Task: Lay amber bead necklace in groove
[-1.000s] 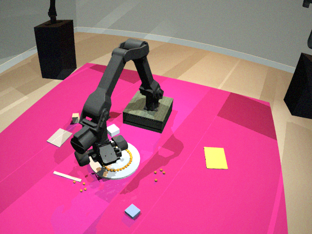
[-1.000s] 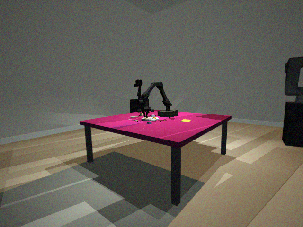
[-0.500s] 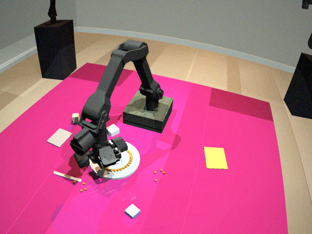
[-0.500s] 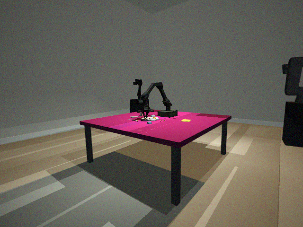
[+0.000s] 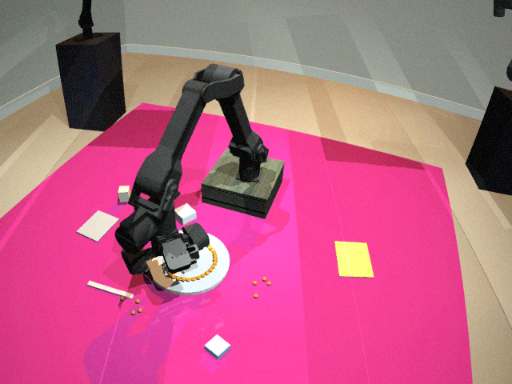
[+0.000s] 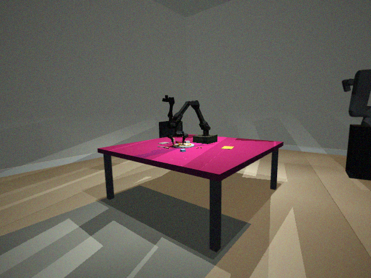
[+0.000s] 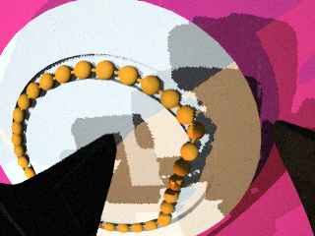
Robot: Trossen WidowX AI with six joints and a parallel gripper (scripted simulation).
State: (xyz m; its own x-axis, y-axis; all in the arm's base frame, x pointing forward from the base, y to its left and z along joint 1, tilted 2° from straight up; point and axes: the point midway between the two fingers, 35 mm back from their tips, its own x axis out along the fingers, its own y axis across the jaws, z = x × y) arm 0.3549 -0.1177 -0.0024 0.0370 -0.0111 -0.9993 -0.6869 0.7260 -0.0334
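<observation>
The round bead board lies 60 mm behind my gripper tip, 30 mm to the left of it and 10 mm below it. From my gripper tip the other things lie so: white block 210 mm behind, 30 mm to the right, 10 mm below; blue block 150 mm to the left, 150 mm ahead, 10 mm below; white strip 120 mm to the right, 80 mm ahead, 20 mm below.
</observation>
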